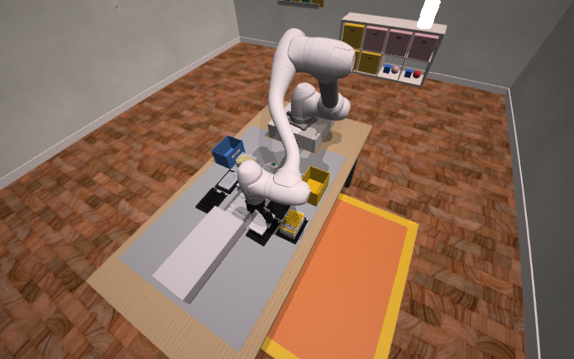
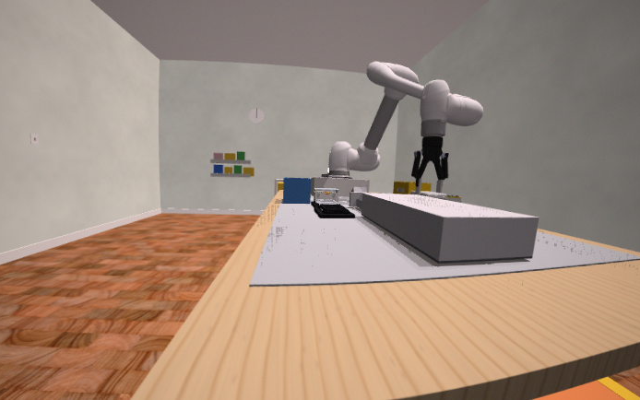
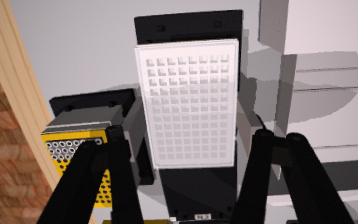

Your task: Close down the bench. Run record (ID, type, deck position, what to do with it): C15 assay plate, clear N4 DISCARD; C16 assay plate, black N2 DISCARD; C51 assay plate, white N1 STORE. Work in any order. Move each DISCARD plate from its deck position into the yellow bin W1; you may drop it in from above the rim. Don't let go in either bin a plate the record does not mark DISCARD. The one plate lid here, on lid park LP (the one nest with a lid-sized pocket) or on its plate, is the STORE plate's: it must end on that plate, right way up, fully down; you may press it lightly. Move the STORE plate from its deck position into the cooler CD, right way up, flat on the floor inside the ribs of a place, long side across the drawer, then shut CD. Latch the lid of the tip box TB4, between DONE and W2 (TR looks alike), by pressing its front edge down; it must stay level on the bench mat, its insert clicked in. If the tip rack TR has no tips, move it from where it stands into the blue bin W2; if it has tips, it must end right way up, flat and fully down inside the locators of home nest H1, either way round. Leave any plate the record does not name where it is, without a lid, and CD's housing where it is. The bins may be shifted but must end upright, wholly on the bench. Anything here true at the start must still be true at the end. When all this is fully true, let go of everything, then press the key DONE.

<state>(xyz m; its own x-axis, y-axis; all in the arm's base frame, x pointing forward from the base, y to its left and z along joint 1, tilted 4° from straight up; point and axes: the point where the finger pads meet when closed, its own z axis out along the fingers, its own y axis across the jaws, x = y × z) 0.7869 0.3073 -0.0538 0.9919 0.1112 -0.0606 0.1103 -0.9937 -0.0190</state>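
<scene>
My gripper is now 19 cm to the left of the cooler drawer and 8 cm above it. The rest, counted from my hand: yellow tip rack 11 cm to the left, 11 cm behind, 5 cm below; then plate lid 2 cm below; then white plate 2 cm below.
</scene>
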